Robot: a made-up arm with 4 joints. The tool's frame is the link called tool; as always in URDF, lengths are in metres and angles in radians. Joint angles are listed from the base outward.
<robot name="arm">
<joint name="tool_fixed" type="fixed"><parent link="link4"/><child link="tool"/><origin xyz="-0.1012 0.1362 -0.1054"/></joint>
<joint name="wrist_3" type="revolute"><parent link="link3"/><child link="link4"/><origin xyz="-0.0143 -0.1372 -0.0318"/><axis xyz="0 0 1"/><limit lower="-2.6" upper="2.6"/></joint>
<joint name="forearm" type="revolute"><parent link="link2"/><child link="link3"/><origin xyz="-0.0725 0.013 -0.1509"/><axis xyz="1 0 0"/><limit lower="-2.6" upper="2.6"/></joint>
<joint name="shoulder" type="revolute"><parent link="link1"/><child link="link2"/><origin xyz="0.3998 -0.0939 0.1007"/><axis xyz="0 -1 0"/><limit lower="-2.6" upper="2.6"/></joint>
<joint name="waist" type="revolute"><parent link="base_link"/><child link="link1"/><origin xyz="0 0 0.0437"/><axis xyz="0 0 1"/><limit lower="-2.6" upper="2.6"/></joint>
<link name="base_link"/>
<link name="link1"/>
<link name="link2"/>
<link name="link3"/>
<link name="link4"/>
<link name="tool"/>
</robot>
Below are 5 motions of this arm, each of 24 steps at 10 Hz.
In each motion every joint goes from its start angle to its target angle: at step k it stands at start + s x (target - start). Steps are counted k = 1, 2, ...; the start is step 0. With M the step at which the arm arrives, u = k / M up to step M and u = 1 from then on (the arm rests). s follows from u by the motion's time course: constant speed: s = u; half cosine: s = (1 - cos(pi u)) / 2; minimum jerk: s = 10 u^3 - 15 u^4 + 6 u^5.
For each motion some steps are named. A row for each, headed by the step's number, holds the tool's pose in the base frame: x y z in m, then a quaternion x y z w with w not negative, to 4 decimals.
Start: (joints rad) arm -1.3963 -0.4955 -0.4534 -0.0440
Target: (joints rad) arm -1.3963 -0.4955 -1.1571 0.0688
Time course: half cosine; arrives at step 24
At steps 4, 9, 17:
4: -0.1233 -0.1327 -0.0083 -0.0373 0.3357 -0.5710 0.7483
9: -0.1441 -0.1398 0.0059 -0.0973 0.3820 -0.5301 0.7507
17: -0.1760 -0.1583 0.0452 -0.2138 0.4732 -0.4352 0.7355

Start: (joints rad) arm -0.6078 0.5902 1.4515 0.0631
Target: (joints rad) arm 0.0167 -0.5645 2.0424 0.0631
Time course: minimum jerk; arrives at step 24
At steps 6, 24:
6: 0.2858 -0.1076 -0.0931 0.5863 -0.3611 -0.0127 0.7251
24: 0.1821 0.0478 0.1689 0.8221 0.1264 -0.2173 0.5107

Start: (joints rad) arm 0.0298 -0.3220 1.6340 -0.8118
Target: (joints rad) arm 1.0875 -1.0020 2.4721 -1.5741
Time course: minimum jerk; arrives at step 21
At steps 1, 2, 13, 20, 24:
1: 0.3079 0.0636 0.0562 0.6119 0.3949 -0.3656 0.5797
2: 0.3080 0.0656 0.0569 0.6105 0.4002 -0.3659 0.5773
13: 0.2335 0.2805 0.0754 0.2443 0.8079 -0.4526 0.2876
20: 0.1437 0.3436 0.0670 0.0443 0.8422 -0.5095 0.1708
24: 0.1434 0.3438 0.0670 0.0436 0.8422 -0.5097 0.1704

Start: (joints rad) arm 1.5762 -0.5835 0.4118 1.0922
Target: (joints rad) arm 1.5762 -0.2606 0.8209 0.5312
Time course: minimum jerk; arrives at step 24
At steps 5, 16, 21, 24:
5: 0.1660 0.0023 -0.0090 0.1321 0.3156 0.8923 0.2947
16: 0.0552 0.0628 -0.0713 0.2488 0.2949 0.7997 0.4599
21: 0.0304 0.0867 -0.0789 0.2808 0.3001 0.7674 0.4921
24: 0.0284 0.0887 -0.0794 0.2834 0.3007 0.7647 0.4945

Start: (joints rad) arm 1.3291 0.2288 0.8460 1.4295
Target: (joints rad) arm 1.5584 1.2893 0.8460 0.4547
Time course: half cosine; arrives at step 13
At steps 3, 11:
3: 0.1733 0.2793 -0.3080 0.4078 -0.1539 0.8890 0.1400
11: 0.0383 0.5936 -0.1814 0.5515 -0.2909 0.7603 0.1824

